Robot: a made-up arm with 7 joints.
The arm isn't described. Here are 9 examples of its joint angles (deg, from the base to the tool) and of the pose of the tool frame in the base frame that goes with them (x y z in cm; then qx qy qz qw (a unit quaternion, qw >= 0)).
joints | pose
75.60 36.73 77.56 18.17 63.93 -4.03 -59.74 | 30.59 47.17 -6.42 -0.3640 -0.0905 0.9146 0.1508
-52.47 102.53 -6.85 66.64 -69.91 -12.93 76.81 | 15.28 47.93 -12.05 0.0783 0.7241 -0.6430 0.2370
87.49 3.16 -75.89 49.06 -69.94 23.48 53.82 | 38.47 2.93 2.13 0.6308 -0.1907 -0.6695 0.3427
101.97 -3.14 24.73 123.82 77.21 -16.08 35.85 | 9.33 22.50 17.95 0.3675 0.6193 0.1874 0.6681
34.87 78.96 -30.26 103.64 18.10 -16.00 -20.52 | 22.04 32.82 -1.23 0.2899 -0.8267 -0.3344 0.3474
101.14 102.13 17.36 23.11 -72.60 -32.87 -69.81 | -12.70 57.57 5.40 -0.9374 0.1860 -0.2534 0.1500
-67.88 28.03 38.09 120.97 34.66 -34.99 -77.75 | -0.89 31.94 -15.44 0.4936 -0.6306 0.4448 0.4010
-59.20 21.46 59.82 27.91 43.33 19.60 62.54 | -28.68 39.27 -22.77 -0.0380 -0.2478 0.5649 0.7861
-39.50 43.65 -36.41 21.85 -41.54 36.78 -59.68 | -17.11 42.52 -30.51 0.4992 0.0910 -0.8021 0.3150
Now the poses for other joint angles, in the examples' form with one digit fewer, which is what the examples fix.
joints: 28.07 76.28 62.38 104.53 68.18 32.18 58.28
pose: 2.2 38.5 15.7 -0.009 -0.844 -0.448 0.293
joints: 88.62 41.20 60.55 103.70 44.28 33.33 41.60
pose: 3.1 41.8 9.8 -0.007 0.987 0.058 0.148
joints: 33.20 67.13 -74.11 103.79 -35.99 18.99 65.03
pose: 18.4 26.1 -18.1 0.084 0.076 -0.848 0.518
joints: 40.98 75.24 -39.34 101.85 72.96 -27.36 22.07
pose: 23.3 31.8 -2.9 -0.214 -0.823 -0.299 0.433
